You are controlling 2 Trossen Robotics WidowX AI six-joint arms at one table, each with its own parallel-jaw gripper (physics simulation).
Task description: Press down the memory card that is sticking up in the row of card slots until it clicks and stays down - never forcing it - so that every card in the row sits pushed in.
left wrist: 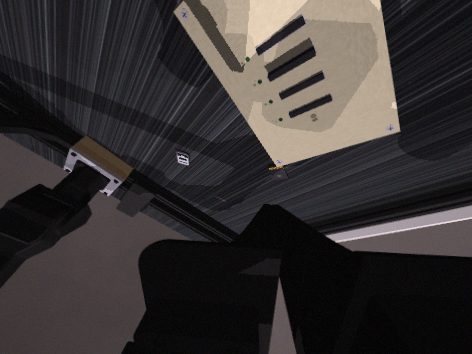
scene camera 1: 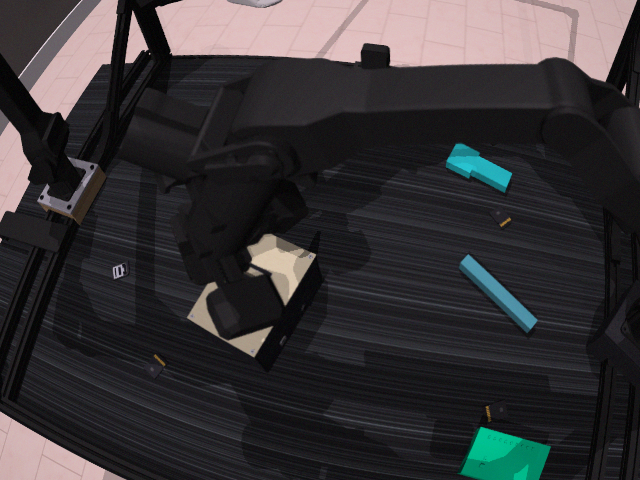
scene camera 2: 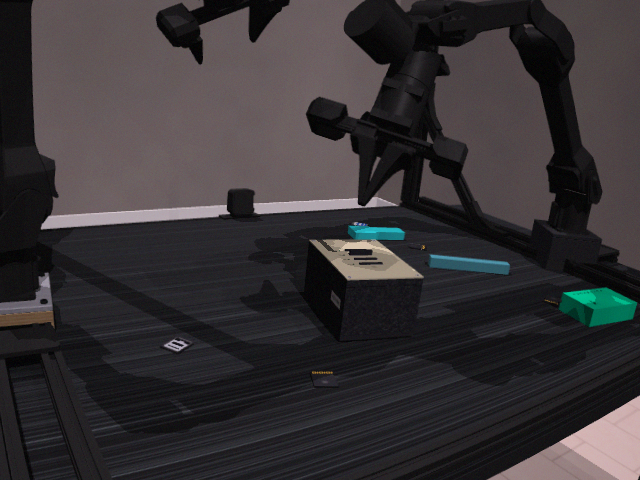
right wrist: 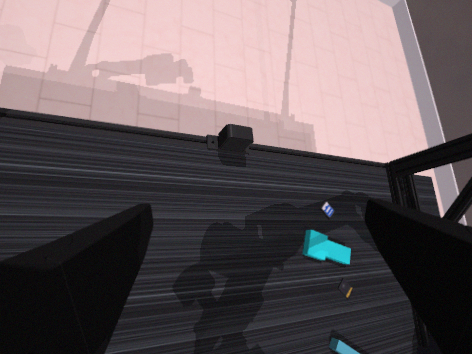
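A black box with a beige top plate stands mid-table. The plate holds a row of dark card slots. The second card stands higher than the others. My left gripper is shut and empty. It hangs tips-down above the slot row with a clear gap, and in scene camera 1 it hides the slots. My right gripper is open and empty, high above the table's far left.
A teal L-shaped block, a teal bar and a green board lie to the right. Loose cards and a white adapter lie about. A black camera mount stands at the far edge.
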